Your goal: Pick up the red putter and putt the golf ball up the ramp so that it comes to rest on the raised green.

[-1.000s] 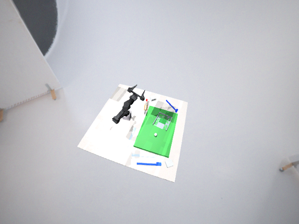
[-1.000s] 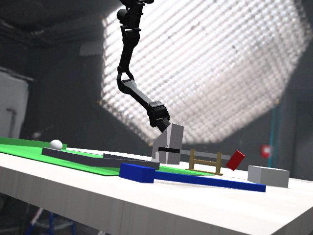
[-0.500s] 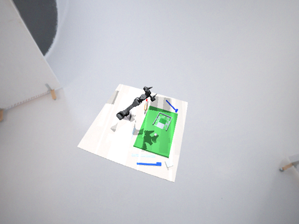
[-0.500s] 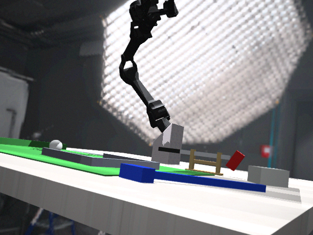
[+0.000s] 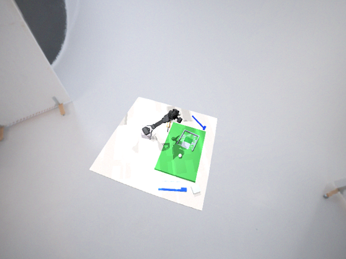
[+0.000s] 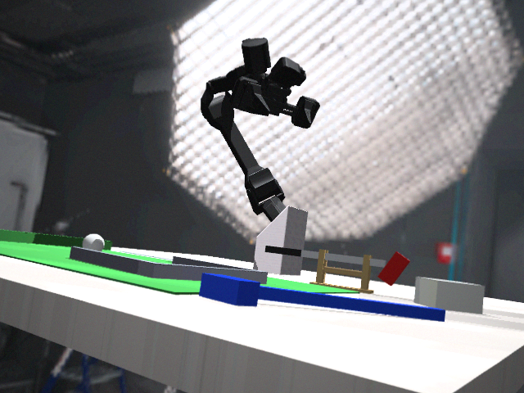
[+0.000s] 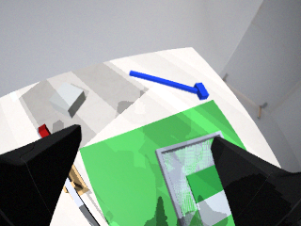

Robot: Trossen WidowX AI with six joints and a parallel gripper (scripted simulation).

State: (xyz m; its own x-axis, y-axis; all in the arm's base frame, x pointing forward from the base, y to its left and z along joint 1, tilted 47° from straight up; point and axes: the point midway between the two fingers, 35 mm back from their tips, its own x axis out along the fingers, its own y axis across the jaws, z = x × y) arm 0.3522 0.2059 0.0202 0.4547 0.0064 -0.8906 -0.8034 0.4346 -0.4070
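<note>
The red putter lies 250 mm below my gripper tip, 130 mm behind it and 80 mm to the left of it. Also, from my gripper tip: grey frame: 300 mm below, 170 mm ahead, 90 mm to the right; then green mat: 310 mm below, 250 mm to the right, 110 mm ahead; then wooden hurdle: 280 mm below, 120 mm behind, 100 mm to the left.
</note>
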